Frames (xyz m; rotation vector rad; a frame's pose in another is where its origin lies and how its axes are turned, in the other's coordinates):
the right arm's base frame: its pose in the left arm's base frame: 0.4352 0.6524 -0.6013 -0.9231 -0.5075 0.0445
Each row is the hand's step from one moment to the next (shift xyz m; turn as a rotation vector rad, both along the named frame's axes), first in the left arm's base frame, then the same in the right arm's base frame.
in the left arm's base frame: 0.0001 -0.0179 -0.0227 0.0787 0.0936 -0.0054
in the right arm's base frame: -0.0135 0.0066 -0.0247 0.0906 0.0753 0.0332
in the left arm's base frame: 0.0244 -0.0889 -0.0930 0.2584 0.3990 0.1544
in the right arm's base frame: -0.0379 0.0217 -0.1234 0.3894 0.1703 0.2631
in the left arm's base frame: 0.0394 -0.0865 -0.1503 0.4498 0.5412 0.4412
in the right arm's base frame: -0.0470 0.0701 -0.1565 0.7084 0.0697 0.4280
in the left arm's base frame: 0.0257 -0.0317 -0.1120 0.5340 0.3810 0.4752
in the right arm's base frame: -0.0300 0.0716 -0.0905 0.7562 -0.0395 0.2877
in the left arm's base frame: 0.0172 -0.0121 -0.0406 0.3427 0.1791 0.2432
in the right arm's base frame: -0.0041 0.0270 -0.0367 0.4442 -0.0177 0.1050
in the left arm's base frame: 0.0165 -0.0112 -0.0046 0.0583 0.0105 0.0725
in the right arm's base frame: 0.0099 -0.0004 -0.0179 0.0830 -0.0392 0.0183
